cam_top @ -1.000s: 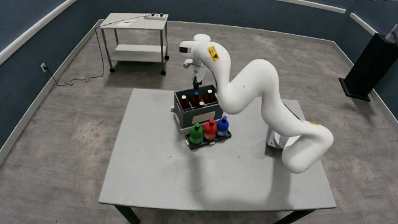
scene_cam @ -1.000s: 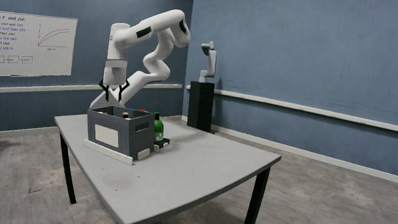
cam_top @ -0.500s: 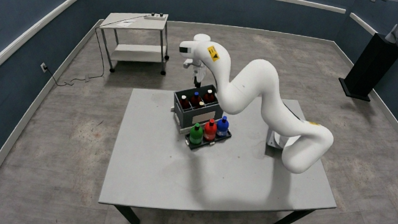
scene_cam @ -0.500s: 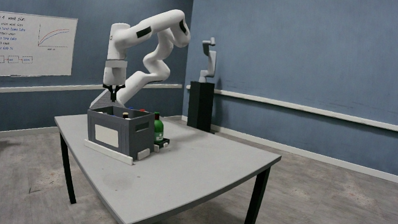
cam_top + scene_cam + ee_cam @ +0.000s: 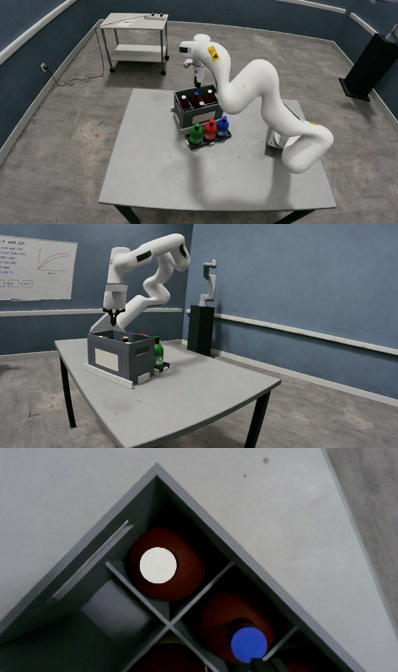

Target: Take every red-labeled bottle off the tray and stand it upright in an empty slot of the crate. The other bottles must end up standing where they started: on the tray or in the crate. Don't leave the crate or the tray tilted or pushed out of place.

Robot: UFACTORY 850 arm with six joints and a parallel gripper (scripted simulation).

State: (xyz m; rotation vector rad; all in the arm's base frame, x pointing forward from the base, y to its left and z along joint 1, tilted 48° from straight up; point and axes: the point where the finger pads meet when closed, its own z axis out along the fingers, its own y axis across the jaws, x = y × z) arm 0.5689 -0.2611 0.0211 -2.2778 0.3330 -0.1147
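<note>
Now: the red-labeled bottle 130 mm behind my hand, 190 mm to the left of it and 160 mm below it. The rest, counted from my hand: grey crate: 20 mm behind, 40 mm to the left, 160 mm below; then green bottle: 50 mm behind, 240 mm to the left, 160 mm below; then blue bottle: 200 mm behind, 150 mm to the left, 160 mm below.
</note>
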